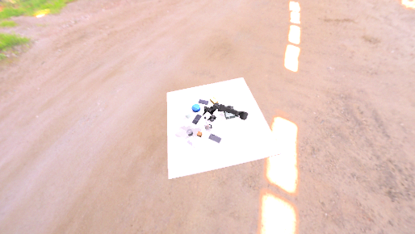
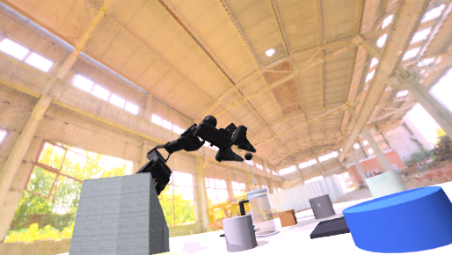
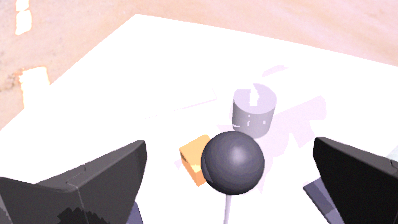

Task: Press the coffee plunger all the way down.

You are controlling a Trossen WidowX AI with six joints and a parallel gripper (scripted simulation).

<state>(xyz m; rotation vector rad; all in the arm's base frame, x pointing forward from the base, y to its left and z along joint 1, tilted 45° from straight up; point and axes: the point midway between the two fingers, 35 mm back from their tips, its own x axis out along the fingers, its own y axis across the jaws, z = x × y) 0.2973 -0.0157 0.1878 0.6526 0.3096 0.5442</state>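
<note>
Now: gripper tip 13 cm above the coffee press and 2 cm past it. Also, from my gripper tip: brown box (24 cm below, 11 cm ahead, 7 cm to the left); then pale green cylinder (24 cm to the right, 22 cm below, 22 cm ahead); then blue cylinder (34 cm to the right, 24 cm below, 8 cm ahead).
</note>
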